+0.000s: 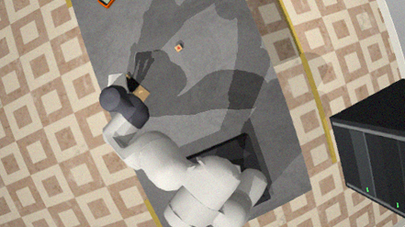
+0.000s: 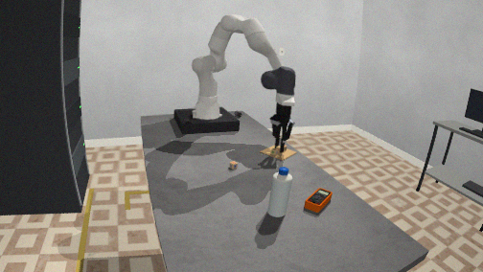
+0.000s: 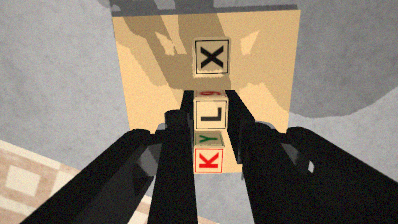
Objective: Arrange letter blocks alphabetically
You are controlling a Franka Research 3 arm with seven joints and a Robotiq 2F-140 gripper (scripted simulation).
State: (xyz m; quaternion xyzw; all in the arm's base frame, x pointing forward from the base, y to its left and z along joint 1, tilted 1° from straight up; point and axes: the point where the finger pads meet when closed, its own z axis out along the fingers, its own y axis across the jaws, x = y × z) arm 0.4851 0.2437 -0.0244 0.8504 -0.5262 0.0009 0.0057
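The tan mat lies 40 mm below my hand. Round my hand: white bottle (490 mm ahead, 270 mm to the right, 40 mm above); then red k block (40 mm to the left, 20 mm below, 20 mm behind).
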